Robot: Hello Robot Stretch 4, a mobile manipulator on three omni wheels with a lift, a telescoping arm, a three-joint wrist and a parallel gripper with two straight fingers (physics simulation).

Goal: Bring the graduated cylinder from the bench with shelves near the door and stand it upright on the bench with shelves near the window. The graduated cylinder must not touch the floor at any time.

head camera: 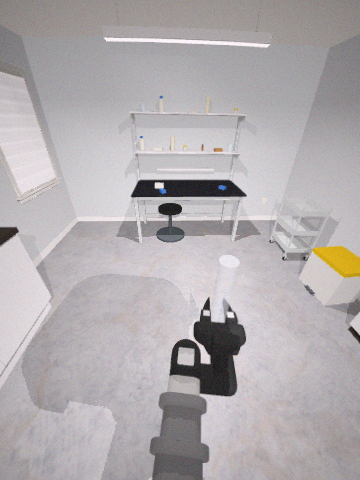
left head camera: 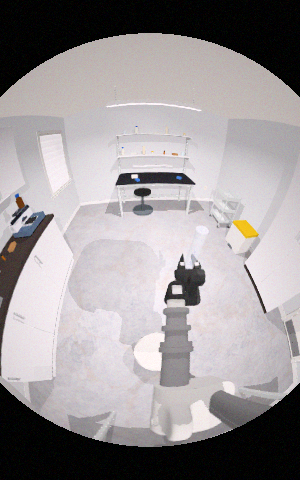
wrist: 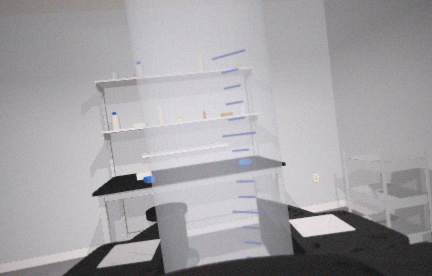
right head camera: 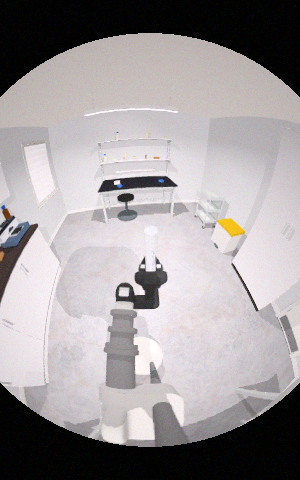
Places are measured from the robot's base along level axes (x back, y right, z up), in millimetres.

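Pixels of known places: gripper, fingertip midpoint: (head camera: 215, 299) (left head camera: 186, 254) (wrist: 222, 223) (right head camera: 149, 256); robot's base, origin of the base link: (left head camera: 154, 350) (right head camera: 141, 354).
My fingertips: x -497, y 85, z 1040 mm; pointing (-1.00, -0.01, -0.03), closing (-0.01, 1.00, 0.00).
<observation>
Ahead of a thing's pixels: the offset from my fingertips to its top centre.
The clear graduated cylinder @(dx +67, dy +0, dz +219 mm) (head camera: 226, 285) (left head camera: 199, 241) (right head camera: 151, 247) (wrist: 210, 130) with blue marks stands roughly upright between the fingers, above the floor. My gripper (head camera: 219, 314) (left head camera: 190, 263) (right head camera: 151, 267) (wrist: 222, 223) is shut on it; in the wrist view a black finger with a white patch shows on each side. A bench with shelves, its top black (head camera: 192, 188) (left head camera: 157, 178) (right head camera: 140, 184) (wrist: 117, 185), stands against the far wall, well beyond the gripper, with a window on the wall to its left. The cylinder's lower end is hidden by the gripper.
A black stool (head camera: 170, 210) stands at the bench's front. A wire cart (head camera: 299, 227) and a white bin with a yellow lid @(dx -1151, dy +1417, dz -618 mm) (head camera: 340, 260) stand at the right. A white cabinet (left head camera: 37, 300) with a dark top is at the left. Bottles stand on the shelves (head camera: 192, 153); small blue items lie on the bench.
</observation>
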